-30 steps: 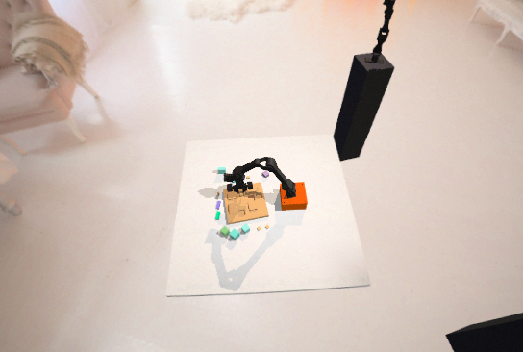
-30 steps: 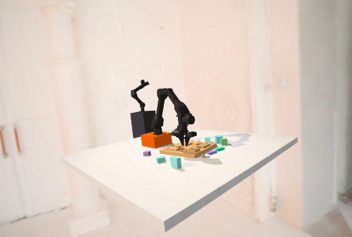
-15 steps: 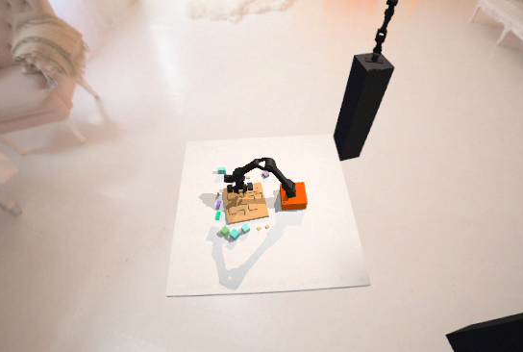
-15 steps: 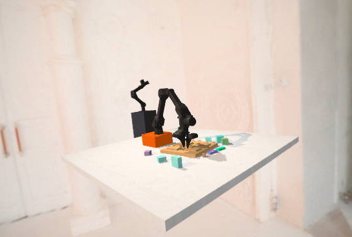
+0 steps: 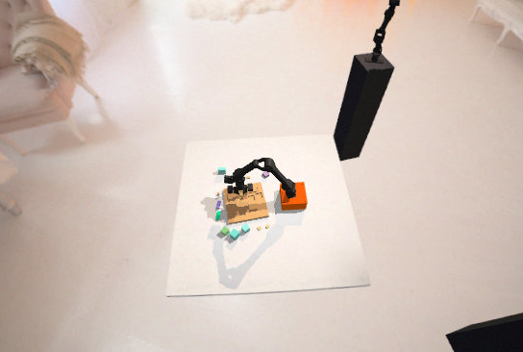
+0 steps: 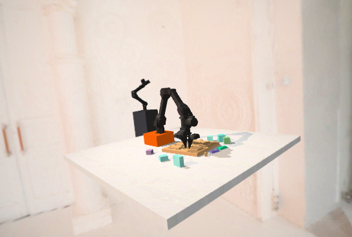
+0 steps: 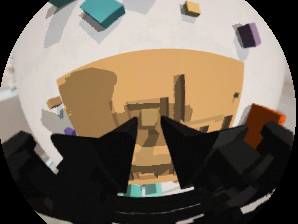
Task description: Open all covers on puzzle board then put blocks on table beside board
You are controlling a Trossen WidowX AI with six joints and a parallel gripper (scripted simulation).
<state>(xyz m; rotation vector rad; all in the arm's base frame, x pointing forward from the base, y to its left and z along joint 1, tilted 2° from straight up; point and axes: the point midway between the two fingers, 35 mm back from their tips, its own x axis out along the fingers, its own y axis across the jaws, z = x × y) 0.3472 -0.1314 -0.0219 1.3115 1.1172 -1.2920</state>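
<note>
Now: the tan puzzle board 50 mm to the left of my gripper tip and 10 mm behind it. From my gripper tip the other things lie so: purple bar: 180 mm ahead, 40 mm to the left, 20 mm below; green bar: 200 mm ahead, 120 mm to the left, 20 mm below; purple block: 230 mm behind, 140 mm to the right, 10 mm below.
</note>
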